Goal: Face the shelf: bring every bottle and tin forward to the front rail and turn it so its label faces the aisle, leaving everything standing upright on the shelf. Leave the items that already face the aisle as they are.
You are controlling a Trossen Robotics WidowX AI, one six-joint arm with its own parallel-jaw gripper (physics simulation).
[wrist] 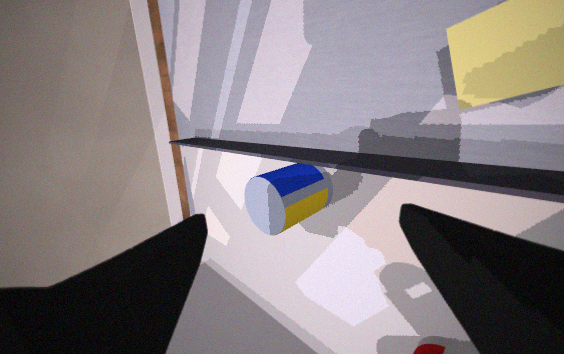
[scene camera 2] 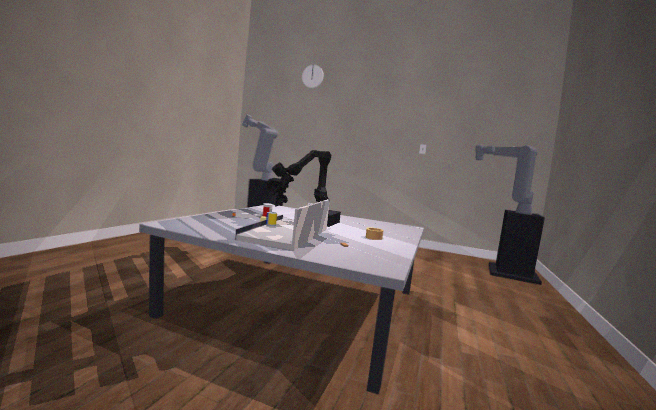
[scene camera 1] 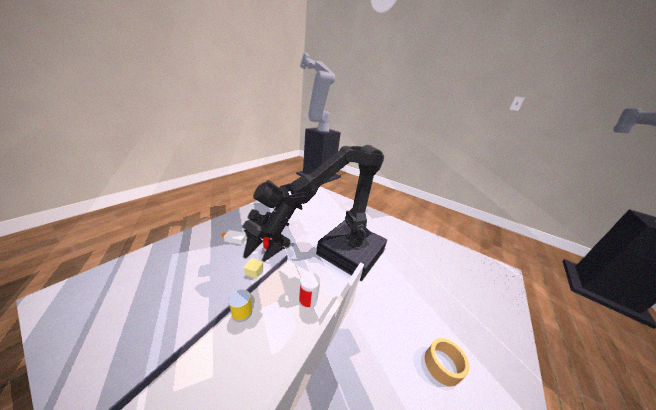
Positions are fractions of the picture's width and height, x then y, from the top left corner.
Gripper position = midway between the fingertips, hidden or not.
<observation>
The gripper (scene camera 1: 0.39,0.63) is open, with nothing in its grasp. Also in view: a yellow block (wrist: 0.88,0.16). Further things: a white back panel (scene camera 1: 0.45,0.93), a dark front rail (wrist: 0.94,0.52) and a white shelf tray (scene camera 1: 0.39,0.87).
The gripper shows as well in the wrist view (wrist: 0.54,0.61). The white back panel shows as well in the wrist view (wrist: 0.38,0.87) and in scene camera 2 (scene camera 2: 0.47,0.54). The white shelf tray shows as well in the wrist view (wrist: 0.61,0.77) and in scene camera 2 (scene camera 2: 0.43,0.58).
</observation>
